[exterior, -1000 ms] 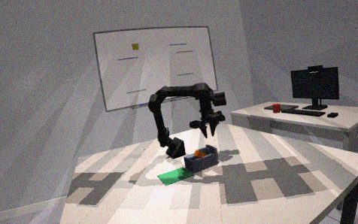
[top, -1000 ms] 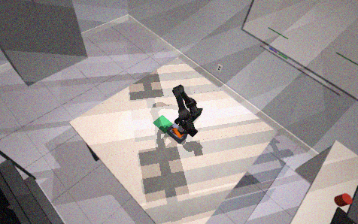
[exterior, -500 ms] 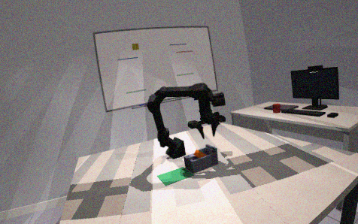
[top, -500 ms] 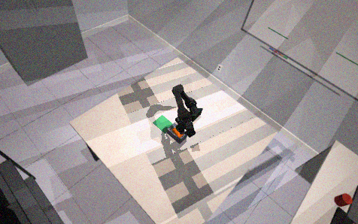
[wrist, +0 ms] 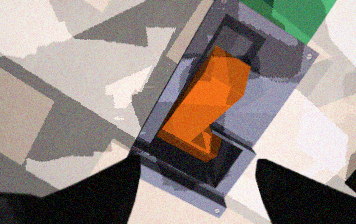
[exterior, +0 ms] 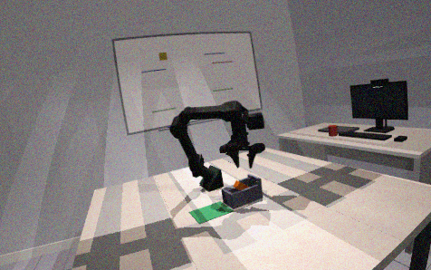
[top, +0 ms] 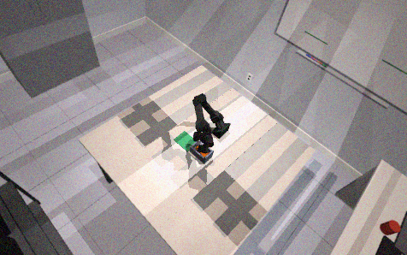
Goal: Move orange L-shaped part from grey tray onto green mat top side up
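Now: gripper tip 20 mm past the orange L-shaped part and 100 mm above it. Round my gripper tip: green mat: 170 mm to the right, 160 mm below.
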